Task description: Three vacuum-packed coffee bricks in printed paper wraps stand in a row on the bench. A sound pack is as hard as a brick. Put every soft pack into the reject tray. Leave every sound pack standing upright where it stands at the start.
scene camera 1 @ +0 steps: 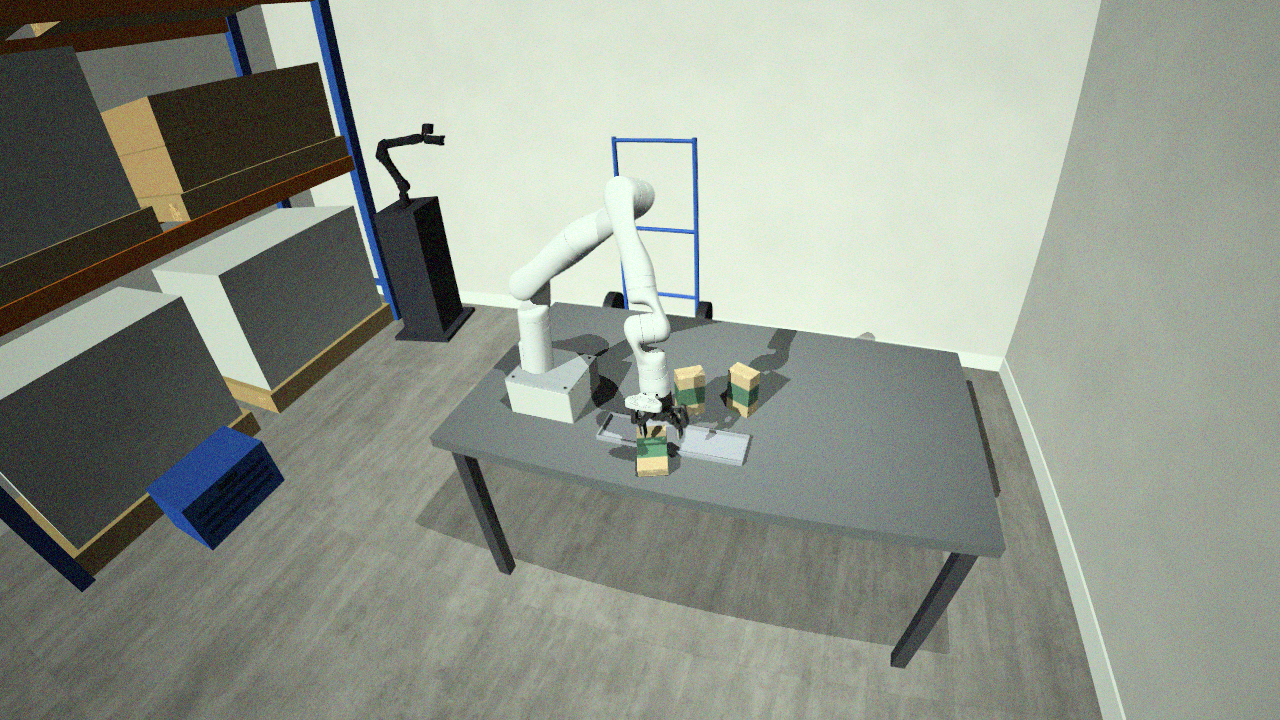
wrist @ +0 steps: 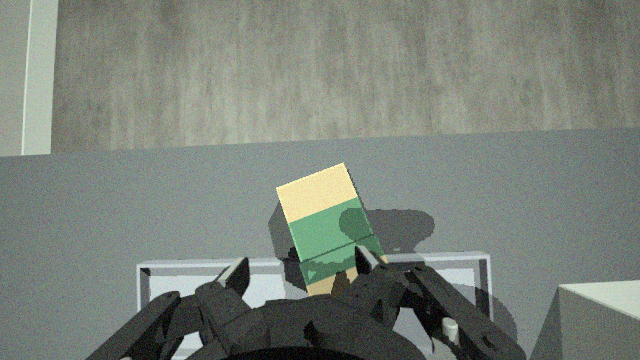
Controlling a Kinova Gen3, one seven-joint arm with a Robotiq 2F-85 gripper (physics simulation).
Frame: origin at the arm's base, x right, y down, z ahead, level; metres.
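Where they show: gripper, fingertip midpoint: (scene camera 1: 662, 437) (wrist: 303, 263); arm's base, origin of the base link: (scene camera 1: 539, 365).
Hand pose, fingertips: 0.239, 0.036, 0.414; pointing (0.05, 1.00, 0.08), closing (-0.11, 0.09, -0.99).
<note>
Things, the pixels of their centre, and the offset from my fingertips, as dx, dy, dz. "*": a spot on its surface instead. Level surfaces: height alone.
- coffee pack, body centre: (wrist: 326, 219) (scene camera 1: 652, 457) +0.022, +0.054, -0.024
- grey reject tray, surface spot: (wrist: 200, 262) * -0.003, +0.070, +0.137
- second pack, body centre: (scene camera 1: 690, 388) -0.203, -0.010, +0.056
- third pack, body centre: (scene camera 1: 740, 386) -0.224, -0.010, +0.199
- bench, its level: dy +0.080
One coffee pack (scene camera 1: 652, 451) (wrist: 324, 215) in a tan wrap with a green band lies tilted across the front wall of the grey reject tray (scene camera 1: 747, 449) (wrist: 200, 262). Its front end is over the bench outside the tray; its rear end is partly hidden by the gripper. A dark line crosses its green band, and it looks bent there. My gripper (scene camera 1: 662, 432) (wrist: 303, 263) is open and empty, above the tray and the rear part of this pack. A second pack (scene camera 1: 690, 390) and a third pack (scene camera 1: 743, 390) stand upright behind the tray.
The arm's pale base box (scene camera 1: 541, 396) (wrist: 600, 310) stands on the bench (scene camera 1: 850, 429) (wrist: 75, 210), left of the tray in the scene view. The front bench edge runs close in front of the tilted pack. A blue hand truck (scene camera 1: 695, 197) stands behind the bench.
</note>
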